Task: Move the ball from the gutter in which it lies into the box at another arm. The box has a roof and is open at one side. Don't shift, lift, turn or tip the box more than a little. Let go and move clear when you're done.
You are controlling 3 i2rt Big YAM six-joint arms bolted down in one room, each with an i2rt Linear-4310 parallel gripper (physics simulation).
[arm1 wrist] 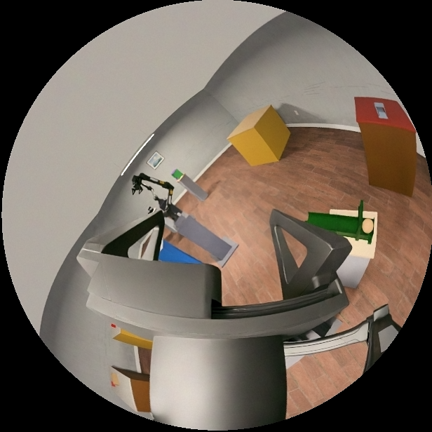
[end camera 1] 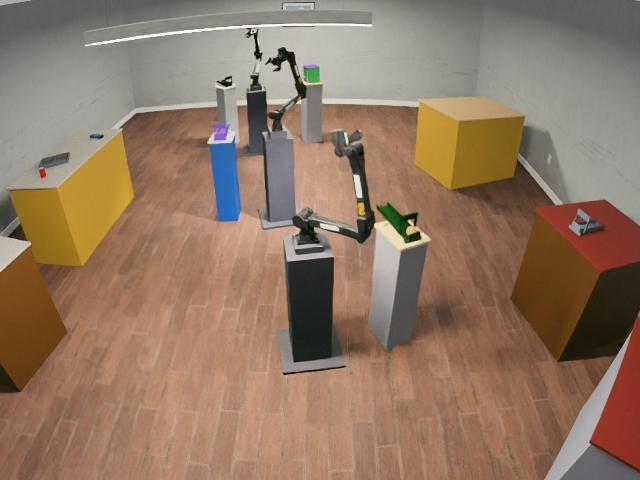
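The tan ball lies in the dark green gutter, near its end by the upright frame, on a pale-topped grey pedestal. The green box with a purple roof stands on a far grey pedestal; its open side cannot be made out. Arm1's gripper is open and empty in its wrist view, well apart from ball and gutter. In the end camera, the front arm's gripper is raised left of the gutter. The middle arm's gripper and the back arm's gripper are too small to judge.
A blue pedestal bears a purple holder. A grey pedestal with a black object stands at the back left. Yellow cabinets and a red-topped cabinet stand by the walls.
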